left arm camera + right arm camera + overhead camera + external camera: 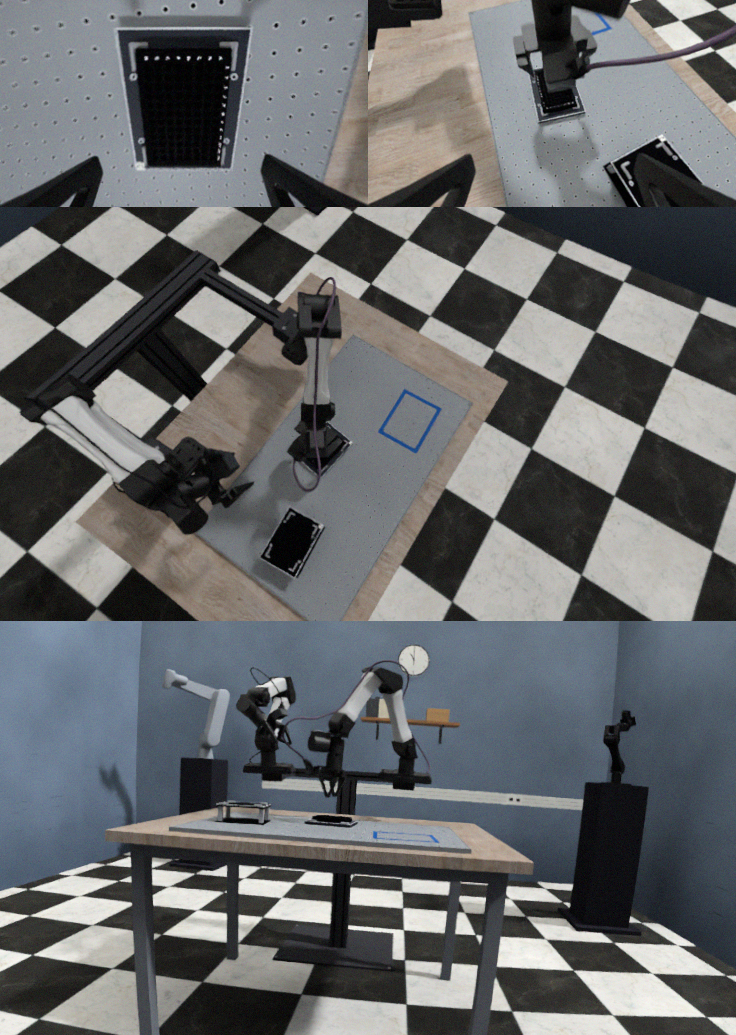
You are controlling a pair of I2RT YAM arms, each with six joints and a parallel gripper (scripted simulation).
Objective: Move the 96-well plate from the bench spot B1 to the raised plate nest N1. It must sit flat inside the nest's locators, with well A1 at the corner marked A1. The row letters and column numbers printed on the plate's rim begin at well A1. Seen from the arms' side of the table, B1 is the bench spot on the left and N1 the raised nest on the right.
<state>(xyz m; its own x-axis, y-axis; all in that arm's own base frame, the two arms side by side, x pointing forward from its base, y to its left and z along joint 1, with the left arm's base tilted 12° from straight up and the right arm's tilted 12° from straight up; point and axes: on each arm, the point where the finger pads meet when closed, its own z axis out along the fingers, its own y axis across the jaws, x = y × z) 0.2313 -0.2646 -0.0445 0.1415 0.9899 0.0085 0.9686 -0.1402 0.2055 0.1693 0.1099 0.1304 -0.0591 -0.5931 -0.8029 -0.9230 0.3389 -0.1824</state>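
Note:
Right now my right hand is 27 cm above the 96-well plate, 22 cm to the right of it and 6 cm short of it. Also, from my right hand: white A1 mark 23 cm below, 22 cm ahead, 2 cm to the left.

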